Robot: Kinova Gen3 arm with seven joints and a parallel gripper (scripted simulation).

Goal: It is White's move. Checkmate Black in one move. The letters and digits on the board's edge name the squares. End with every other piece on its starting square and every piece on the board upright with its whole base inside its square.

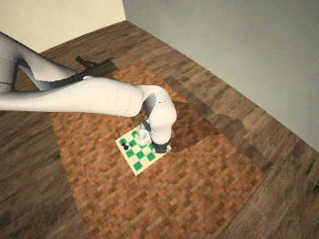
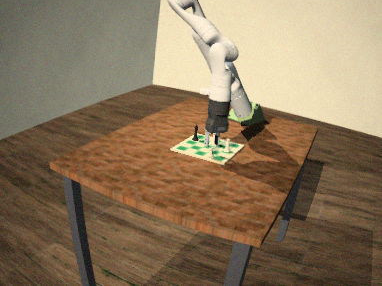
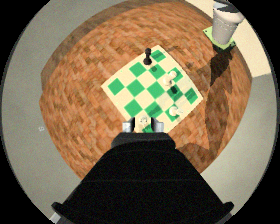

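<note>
Right now the chessboard is 8 cm behind my hand, 6 cm below it and 2 cm to the right of it. The rest, counted from my hand: black piece 13 cm behind, 9 cm to the right, 3 cm below.
</note>
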